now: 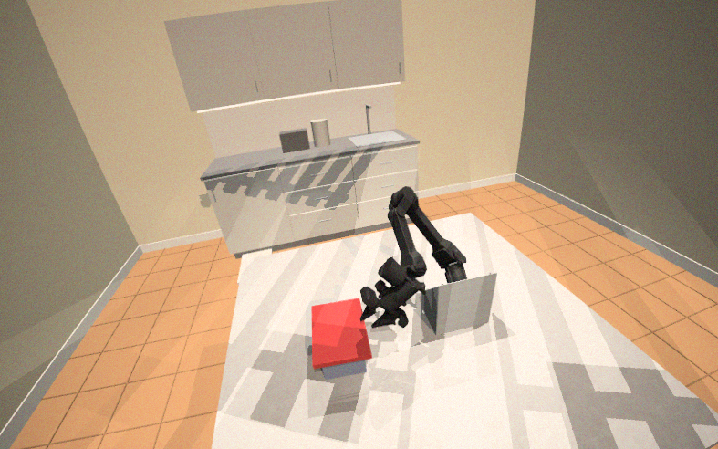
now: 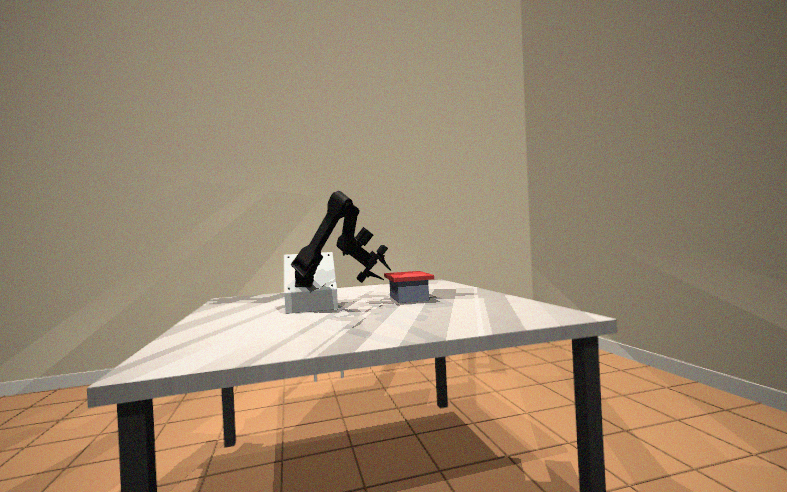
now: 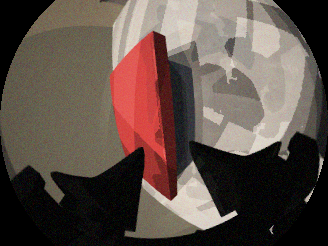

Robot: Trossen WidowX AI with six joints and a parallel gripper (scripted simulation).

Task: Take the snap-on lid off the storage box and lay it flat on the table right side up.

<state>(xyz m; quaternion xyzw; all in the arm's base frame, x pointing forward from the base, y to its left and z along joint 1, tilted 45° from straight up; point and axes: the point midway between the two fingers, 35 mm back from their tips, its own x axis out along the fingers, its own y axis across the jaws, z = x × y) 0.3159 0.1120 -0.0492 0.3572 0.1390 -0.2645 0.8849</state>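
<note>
The red lid lies 9 cm ahead of my gripper tip and 1 cm below it. From my gripper tip the other things lie so: storage box 9 cm ahead, 6 cm below.
</note>
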